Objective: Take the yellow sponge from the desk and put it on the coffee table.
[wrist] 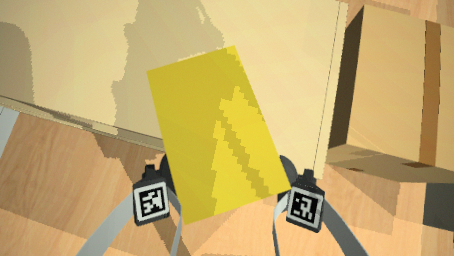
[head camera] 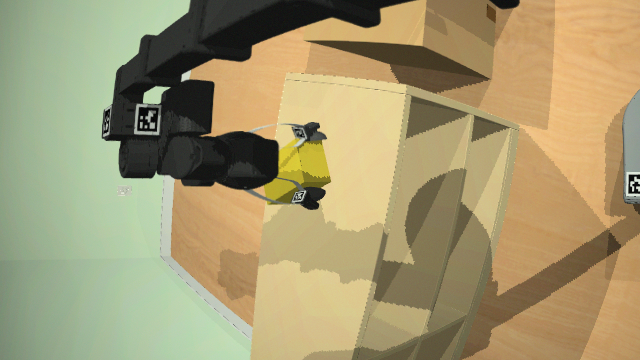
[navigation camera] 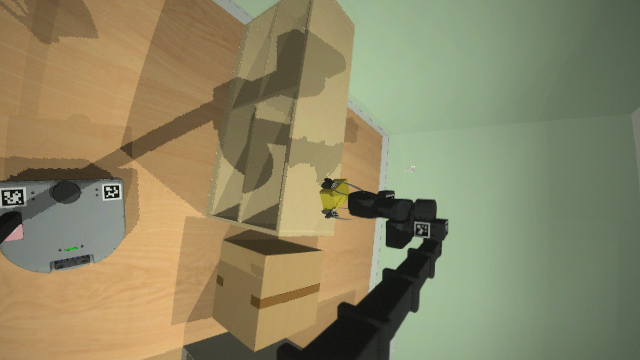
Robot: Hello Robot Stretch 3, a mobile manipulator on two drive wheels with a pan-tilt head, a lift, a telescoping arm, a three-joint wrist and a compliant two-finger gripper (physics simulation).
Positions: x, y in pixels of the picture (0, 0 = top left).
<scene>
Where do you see a taped cardboard box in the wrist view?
385, 123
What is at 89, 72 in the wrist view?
A light wooden shelf unit.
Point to a light wooden shelf unit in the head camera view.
At 399, 252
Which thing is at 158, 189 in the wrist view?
My gripper.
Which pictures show my gripper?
The wrist view, the head camera view and the navigation camera view: all of them.
</scene>
